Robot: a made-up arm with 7 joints. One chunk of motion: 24 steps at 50 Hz.
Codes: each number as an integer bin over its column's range. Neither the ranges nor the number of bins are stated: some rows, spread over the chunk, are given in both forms.
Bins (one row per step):
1: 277 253 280 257 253 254
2: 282 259 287 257 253 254
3: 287 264 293 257 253 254
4: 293 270 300 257 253 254
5: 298 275 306 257 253 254
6: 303 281 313 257 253 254
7: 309 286 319 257 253 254
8: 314 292 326 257 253 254
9: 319 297 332 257 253 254
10: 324 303 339 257 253 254
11: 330 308 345 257 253 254
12: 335 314 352 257 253 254
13: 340 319 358 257 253 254
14: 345 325 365 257 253 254
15: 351 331 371 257 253 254
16: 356 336 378 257 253 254
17: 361 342 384 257 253 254
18: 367 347 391 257 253 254
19: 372 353 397 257 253 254
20: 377 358 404 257 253 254
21: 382 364 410 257 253 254
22: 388 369 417 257 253 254
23: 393 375 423 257 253 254
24: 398 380 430 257 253 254
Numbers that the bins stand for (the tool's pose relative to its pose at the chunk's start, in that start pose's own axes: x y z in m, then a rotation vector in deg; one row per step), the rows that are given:
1: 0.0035 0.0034 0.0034 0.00 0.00 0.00
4: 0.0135 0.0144 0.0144 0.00 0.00 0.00
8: 0.0266 0.0286 0.0286 0.00 0.00 0.00
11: 0.0367 0.0389 0.0390 0.00 0.00 0.00
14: 0.0460 0.0499 0.0500 0.00 0.00 0.00
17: 0.0561 0.0609 0.0604 0.00 0.00 0.00
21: 0.0692 0.0751 0.0747 0.00 0.00 0.00
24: 0.0792 0.0854 0.0856 0.00 0.00 0.00
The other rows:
2: 0.0066 0.0073 0.0073 0.00 0.00 0.00
3: 0.0097 0.0105 0.0105 0.00 0.00 0.00
5: 0.0166 0.0176 0.0177 0.00 0.00 0.00
6: 0.0197 0.0215 0.0215 0.00 0.00 0.00
7: 0.0235 0.0247 0.0248 0.00 0.00 0.00
9: 0.0298 0.0318 0.0319 0.00 0.00 0.00
10: 0.0329 0.0357 0.0358 0.00 0.00 0.00
12: 0.0398 0.0428 0.0429 0.00 0.00 0.00
13: 0.0429 0.0460 0.0462 0.00 0.00 0.00
15: 0.0498 0.0538 0.0533 0.00 0.00 0.00
16: 0.0529 0.0570 0.0571 0.00 0.00 0.00
18: 0.0598 0.0641 0.0642 0.00 0.00 0.00
19: 0.0630 0.0680 0.0675 0.00 0.00 0.00
20: 0.0661 0.0712 0.0714 0.00 0.00 0.00
22: 0.0730 0.0783 0.0785 0.00 0.00 0.00
23: 0.0761 0.0822 0.0818 0.00 0.00 0.00

